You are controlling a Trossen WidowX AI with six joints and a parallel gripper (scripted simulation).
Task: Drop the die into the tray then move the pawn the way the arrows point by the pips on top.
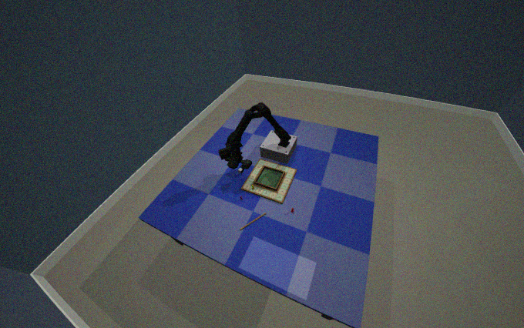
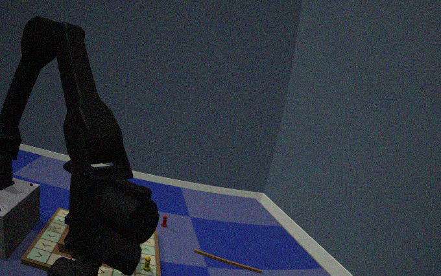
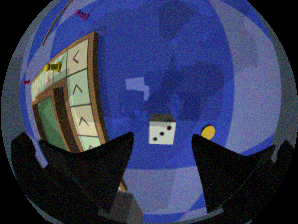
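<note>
My gripper tip is now 2 cm above the white die. Round my gripper tip: magenta pawn: 18 cm ahead, 13 cm to the left, 2 cm below; green dice tray: 4 cm behind, 22 cm to the left, 3 cm below; yellow pawn: 8 cm ahead, 16 cm to the left, 1 cm below.
</note>
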